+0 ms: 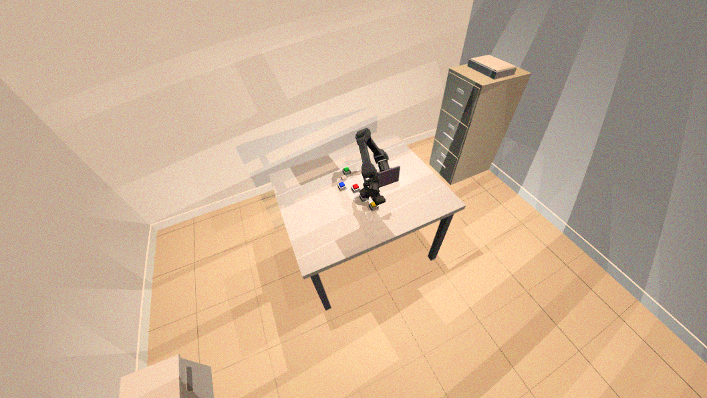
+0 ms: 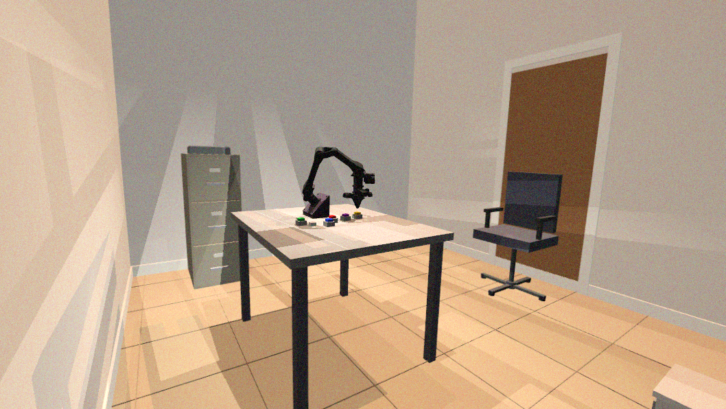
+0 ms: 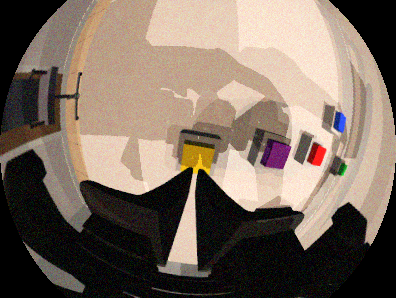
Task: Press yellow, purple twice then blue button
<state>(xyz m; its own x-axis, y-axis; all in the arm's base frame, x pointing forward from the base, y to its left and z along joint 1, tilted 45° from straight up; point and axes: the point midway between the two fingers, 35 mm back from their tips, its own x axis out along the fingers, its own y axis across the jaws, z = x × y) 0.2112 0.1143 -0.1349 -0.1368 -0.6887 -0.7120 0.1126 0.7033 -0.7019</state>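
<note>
Right now my gripper tip is 30 mm above the yellow button. From my gripper tip the other things lie so: blue button (80 mm ahead, 270 mm to the right, 30 mm below); purple button (10 mm ahead, 100 mm to the right, 30 mm below); red button (10 mm ahead, 200 mm to the right, 30 mm below).
</note>
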